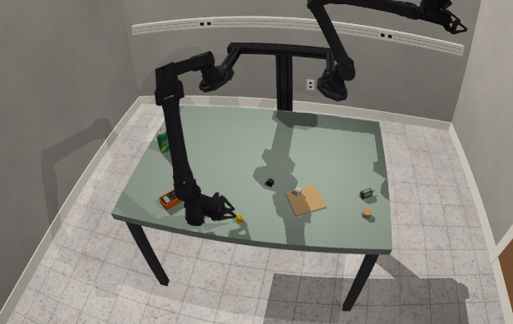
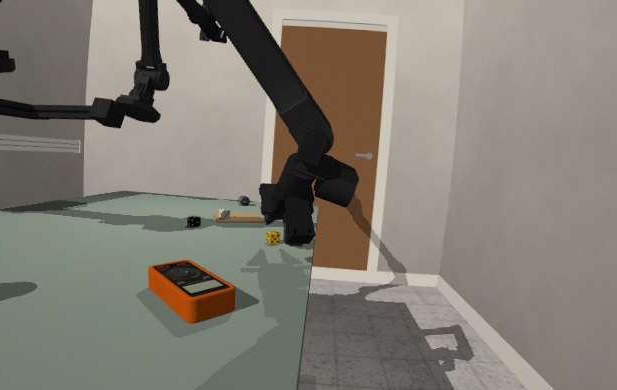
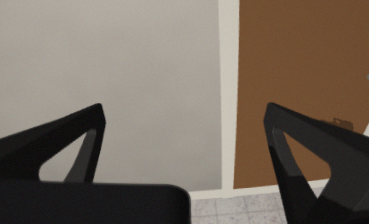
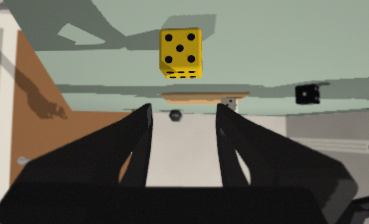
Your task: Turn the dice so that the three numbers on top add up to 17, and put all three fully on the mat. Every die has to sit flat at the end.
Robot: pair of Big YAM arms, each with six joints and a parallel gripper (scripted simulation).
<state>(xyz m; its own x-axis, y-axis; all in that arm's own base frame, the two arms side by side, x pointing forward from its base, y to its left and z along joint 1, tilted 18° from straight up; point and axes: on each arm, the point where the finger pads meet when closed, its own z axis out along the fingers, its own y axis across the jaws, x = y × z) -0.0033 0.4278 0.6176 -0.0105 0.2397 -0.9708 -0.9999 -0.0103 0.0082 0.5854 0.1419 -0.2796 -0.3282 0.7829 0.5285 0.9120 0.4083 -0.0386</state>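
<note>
Now: right hand 40 mm above the yellow die, 20 mm to the right of it and 10 mm past it. Also, from my right hand: black die 230 mm behind, 110 mm to the left, 40 mm below; tan mat 270 mm to the left, 160 mm behind, 50 mm below; white die 240 mm to the left, 190 mm behind, 40 mm below.
</note>
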